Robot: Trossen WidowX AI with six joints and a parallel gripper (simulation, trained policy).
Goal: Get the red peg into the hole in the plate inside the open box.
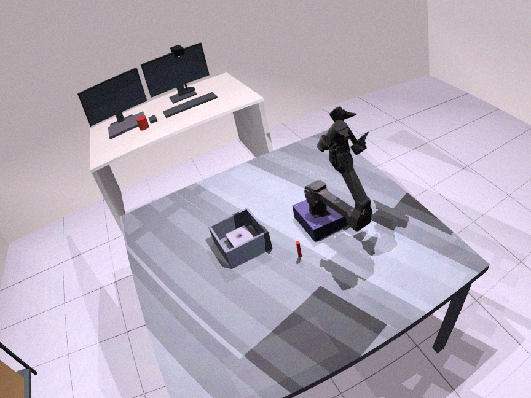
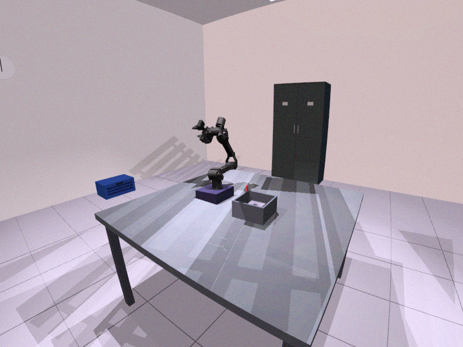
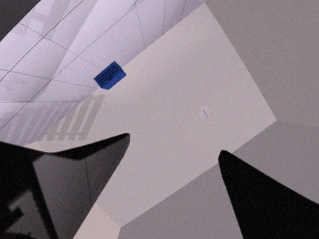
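Now: the red peg 37 cm ahead of my gripper tip, 13 cm to the left of it and 39 cm below it. Round my gripper tip: box 57 cm ahead, 4 cm to the right, 40 cm below; then pale plate 57 cm ahead, 4 cm to the right, 38 cm below.
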